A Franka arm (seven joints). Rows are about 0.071 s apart.
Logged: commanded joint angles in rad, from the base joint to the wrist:
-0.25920 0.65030 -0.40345 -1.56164 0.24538 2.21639 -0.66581
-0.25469 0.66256 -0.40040 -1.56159 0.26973 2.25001 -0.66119
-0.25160 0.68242 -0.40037 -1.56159 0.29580 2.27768 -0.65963
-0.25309 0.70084 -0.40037 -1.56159 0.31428 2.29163 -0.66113
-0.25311 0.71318 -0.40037 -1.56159 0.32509 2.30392 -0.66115
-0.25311 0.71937 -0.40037 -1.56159 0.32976 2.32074 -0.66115
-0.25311 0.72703 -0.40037 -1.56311 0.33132 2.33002 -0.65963
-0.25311 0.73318 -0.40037 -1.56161 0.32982 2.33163 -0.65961
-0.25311 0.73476 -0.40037 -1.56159 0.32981 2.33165 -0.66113
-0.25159 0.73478 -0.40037 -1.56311 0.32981 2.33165 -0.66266
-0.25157 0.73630 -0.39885 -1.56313 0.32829 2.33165 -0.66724
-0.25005 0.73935 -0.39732 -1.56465 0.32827 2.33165 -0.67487
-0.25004 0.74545 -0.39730 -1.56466 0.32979 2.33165 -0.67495
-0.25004 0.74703 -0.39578 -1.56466 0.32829 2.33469 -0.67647
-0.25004 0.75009 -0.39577 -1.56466 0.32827 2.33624 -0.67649
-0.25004 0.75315 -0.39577 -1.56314 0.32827 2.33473 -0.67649
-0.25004 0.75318 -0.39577 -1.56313 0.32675 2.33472 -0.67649
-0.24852 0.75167 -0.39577 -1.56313 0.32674 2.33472 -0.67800
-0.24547 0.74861 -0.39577 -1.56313 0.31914 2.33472 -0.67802
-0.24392 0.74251 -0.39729 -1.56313 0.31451 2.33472 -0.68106
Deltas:
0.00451 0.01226 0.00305 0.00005 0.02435 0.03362 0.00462
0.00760 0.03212 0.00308 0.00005 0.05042 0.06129 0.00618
0.00611 0.05054 0.00308 0.00005 0.06890 0.07524 0.00468
0.00609 0.06288 0.00308 0.00005 0.07971 0.08753 0.00466
0.00609 0.06907 0.00308 0.00005 0.08438 0.10435 0.00466
0.00609 0.07673 0.00308 -0.00147 0.08594 0.11363 0.00618
0.00609 0.08288 0.00308 0.00003 0.08444 0.11524 0.00620
0.00609 0.08446 0.00308 0.00005 0.08443 0.11526 0.00468
0.00761 0.08448 0.00308 -0.00147 0.08443 0.11526 0.00315
0.00763 0.08600 0.00460 -0.00149 0.08291 0.11526 -0.00143
0.00915 0.08905 0.00613 -0.00301 0.08289 0.11526 -0.00906
0.00916 0.09515 0.00615 -0.00302 0.08441 0.11526 -0.00914
0.00916 0.09673 0.00767 -0.00302 0.08291 0.11830 -0.01066
0.00916 0.09979 0.00768 -0.00302 0.08289 0.11985 -0.01068
0.00916 0.10285 0.00768 -0.00150 0.08289 0.11834 -0.01068
0.00916 0.10288 0.00768 -0.00149 0.08137 0.11833 -0.01068
0.01068 0.10137 0.00768 -0.00149 0.08136 0.11833 -0.01219
0.01373 0.09831 0.00768 -0.00149 0.07376 0.11833 -0.01221
0.01528 0.09221 0.00616 -0.00149 0.06913 0.11833 -0.01525

